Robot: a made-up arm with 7 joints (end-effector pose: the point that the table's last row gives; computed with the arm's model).
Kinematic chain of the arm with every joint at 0, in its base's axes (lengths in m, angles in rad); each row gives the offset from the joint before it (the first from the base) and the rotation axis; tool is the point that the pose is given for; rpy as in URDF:
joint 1: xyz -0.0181 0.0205 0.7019 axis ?
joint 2: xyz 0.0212 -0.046 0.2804 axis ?
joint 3: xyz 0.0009 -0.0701 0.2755 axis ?
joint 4: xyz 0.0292 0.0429 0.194 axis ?
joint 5: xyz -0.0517 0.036 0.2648 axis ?
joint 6: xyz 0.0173 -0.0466 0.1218 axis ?
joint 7: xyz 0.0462 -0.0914 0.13 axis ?
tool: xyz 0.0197 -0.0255 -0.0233 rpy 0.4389 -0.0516 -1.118
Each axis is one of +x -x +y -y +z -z.
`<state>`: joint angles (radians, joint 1 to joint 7).
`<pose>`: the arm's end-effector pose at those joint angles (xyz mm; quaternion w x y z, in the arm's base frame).
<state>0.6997 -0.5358 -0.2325 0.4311 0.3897 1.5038 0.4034</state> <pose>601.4 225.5 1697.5 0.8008 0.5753 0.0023 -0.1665</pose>
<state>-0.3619 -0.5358 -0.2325 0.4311 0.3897 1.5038 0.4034</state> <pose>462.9 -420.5 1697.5 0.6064 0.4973 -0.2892 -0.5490</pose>
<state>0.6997 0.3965 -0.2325 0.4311 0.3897 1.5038 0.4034</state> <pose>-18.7 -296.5 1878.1 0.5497 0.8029 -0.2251 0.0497</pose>
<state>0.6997 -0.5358 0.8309 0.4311 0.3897 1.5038 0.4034</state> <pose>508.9 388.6 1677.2 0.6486 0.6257 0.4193 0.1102</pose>
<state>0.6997 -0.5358 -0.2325 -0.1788 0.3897 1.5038 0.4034</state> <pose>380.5 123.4 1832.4 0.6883 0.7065 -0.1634 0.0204</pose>
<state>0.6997 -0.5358 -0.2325 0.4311 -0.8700 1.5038 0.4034</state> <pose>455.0 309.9 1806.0 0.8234 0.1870 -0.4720 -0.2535</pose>
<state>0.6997 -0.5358 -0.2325 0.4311 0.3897 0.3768 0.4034</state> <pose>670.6 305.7 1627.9 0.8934 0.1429 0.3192 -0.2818</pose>
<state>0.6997 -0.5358 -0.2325 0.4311 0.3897 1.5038 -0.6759</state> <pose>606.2 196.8 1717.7 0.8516 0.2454 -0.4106 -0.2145</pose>
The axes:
joint 1: +z
joint 2: -y
joint 3: +z
joint 4: +y
joint 5: +z
joint 6: -y
joint 7: +x

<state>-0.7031 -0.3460 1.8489 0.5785 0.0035 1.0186 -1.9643</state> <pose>326.7 -143.0 1906.0 0.6762 -0.0524 -0.7320 -0.0646</pose>
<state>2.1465 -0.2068 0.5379 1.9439 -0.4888 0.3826 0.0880</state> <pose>-413.2 467.4 1241.6 0.6246 -0.5150 -0.3086 0.4994</pose>
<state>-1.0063 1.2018 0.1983 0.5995 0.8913 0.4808 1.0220</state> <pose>-378.0 546.1 1622.8 0.8105 0.4840 -0.1950 -0.2660</pose>
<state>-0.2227 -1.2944 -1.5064 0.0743 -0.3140 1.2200 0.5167</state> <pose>882.2 -222.6 1293.5 0.5413 -0.4108 -0.4113 -0.6075</pose>
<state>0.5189 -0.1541 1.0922 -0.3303 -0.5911 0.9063 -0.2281</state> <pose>234.2 -296.2 1881.4 0.7396 0.6017 -0.2775 -0.1178</pose>
